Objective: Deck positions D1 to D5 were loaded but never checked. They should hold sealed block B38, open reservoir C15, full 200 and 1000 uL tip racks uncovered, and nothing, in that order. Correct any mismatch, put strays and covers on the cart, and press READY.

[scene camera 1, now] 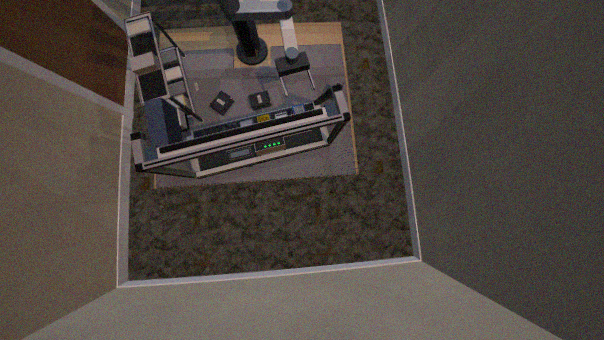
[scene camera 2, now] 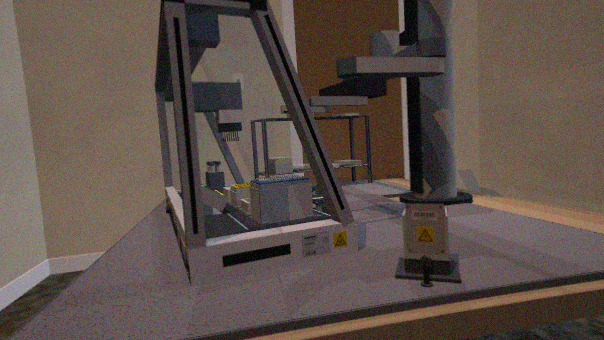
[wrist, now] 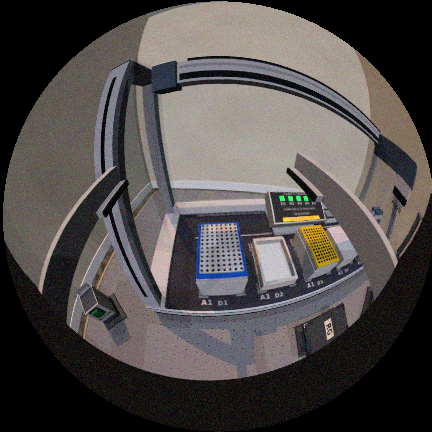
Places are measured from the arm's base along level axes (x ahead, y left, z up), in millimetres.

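Pixels of known places: gripper, fingertip midpoint: (scene camera 1: pixel 300 92) (wrist: pixel 205 160); arm's base at its link origin: (scene camera 1: pixel 252 51) (scene camera 2: pixel 434 200).
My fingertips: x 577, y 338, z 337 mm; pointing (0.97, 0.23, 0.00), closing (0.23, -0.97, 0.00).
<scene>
Ahead of a thing's pixels: the offset from my fingertips to its middle. "spot": to the spot under its first point.
My gripper (scene camera 1: pixel 300 91) (wrist: pixel 205 160) is open and empty, in front of and above the D1 end of the deck. On D1 stands a blue-rimmed tip rack (scene camera 2: pixel 280 200) (wrist: pixel 221 250), uncovered, with rows of round spots. On D2 stands an open white reservoir @[71 mm ahead, 124 mm right, 251 mm down] (wrist: pixel 275 261). On D3 stands a yellow rack (scene camera 2: pixel 241 186) (wrist: pixel 319 245), uncovered. A pale item @[117 mm ahead, 368 mm right, 246 mm down] (wrist: pixel 344 244) at D4 is partly hidden by my right finger. What stands on D5 cannot be made out. The deck's panel @[spot: 214 mm ahead, 205 mm right, 206 mm down] (wrist: pixel 296 210) shows four green squares and a yellow bar. The cart @[262 mm back, 872 mm right, 146 mm down] (scene camera 1: pixel 168 38) (scene camera 2: pixel 369 145) stands at the far end.
A gantry frame (scene camera 1: pixel 245 132) (scene camera 2: pixel 186 125) (wrist: pixel 225 70) spans the deck. Two dark pads @[spot: 117 mm back, 563 mm right, 273 mm down] (scene camera 1: pixel 221 102) @[spot: 116 mm back, 287 mm right, 275 mm down] (scene camera 1: pixel 259 100) lie in front of it; a pad marked RG @[127 mm back, 286 mm right, 296 mm down] (wrist: pixel 325 332) shows in the wrist view. A small device @[156 mm back, 293 mm left, 260 mm down] (wrist: pixel 98 306) with a green screen stands at left.
</scene>
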